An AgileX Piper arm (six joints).
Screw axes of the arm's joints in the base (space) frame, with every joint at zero. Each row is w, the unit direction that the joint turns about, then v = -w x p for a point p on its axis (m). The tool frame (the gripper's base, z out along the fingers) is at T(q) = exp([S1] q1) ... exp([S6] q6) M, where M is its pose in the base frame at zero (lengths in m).
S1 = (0, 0, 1, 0, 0, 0)
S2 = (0, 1, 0, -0.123, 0, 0)
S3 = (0, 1, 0, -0.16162, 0, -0.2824)
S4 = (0.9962, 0, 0.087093, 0, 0.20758, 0)
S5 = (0, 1, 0, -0.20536, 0, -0.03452)
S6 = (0.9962, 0, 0.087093, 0, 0.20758, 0)
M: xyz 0.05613 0 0.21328 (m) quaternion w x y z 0.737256 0 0.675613 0
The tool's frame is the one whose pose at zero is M.
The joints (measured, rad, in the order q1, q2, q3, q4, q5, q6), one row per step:
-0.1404 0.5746 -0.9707 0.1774 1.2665 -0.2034
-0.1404 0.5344 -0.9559 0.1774 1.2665 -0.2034
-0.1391 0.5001 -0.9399 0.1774 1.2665 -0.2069
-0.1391 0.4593 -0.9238 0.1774 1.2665 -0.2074
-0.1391 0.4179 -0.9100 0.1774 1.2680 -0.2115
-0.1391 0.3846 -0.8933 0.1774 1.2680 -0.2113
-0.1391 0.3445 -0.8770 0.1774 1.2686 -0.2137
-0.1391 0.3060 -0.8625 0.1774 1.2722 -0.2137
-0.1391 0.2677 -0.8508 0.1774 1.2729 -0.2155
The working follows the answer.
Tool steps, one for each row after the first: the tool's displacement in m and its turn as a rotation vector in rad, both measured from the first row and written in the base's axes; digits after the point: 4 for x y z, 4 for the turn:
-0.0091 0.0013 -0.0019 -0.0036 -0.0252 0.0000
-0.0165 0.0024 -0.0046 -0.0087 -0.0435 0.0037
-0.0253 0.0036 -0.0074 -0.0125 -0.0680 0.0040
-0.0344 0.0049 -0.0100 -0.0194 -0.0941 0.0069
-0.0409 0.0058 -0.0137 -0.0216 -0.1105 0.0067
-0.0488 0.0069 -0.0175 -0.0268 -0.1336 0.0082
-0.0565 0.0080 -0.0213 -0.0300 -0.1538 0.0087
-0.0642 0.0091 -0.0245 -0.0352 -0.1796 0.0098

Tool pose at each row, in the base's axes (x y z in m, rotation vector in rad; rounded; the steps above come from the unrounded poses):
0.0612 0.0068 0.3819 -0.0937 2.3342 0.0547
0.0520 0.0081 0.3800 -0.0956 2.3093 0.0491
0.0446 0.0092 0.3773 -0.1025 2.2910 0.0440
0.0358 0.0105 0.3745 -0.1048 2.2667 0.0384
0.0268 0.0117 0.3719 -0.1116 2.2408 0.0305
0.0203 0.0126 0.3681 -0.1125 2.2244 0.0270
0.0123 0.0138 0.3644 -0.1168 2.2015 0.0207
0.0046 0.0149 0.3606 -0.1189 2.1813 0.0162
-0.0030 0.0159 0.3574 -0.1226 2.1557 0.0096

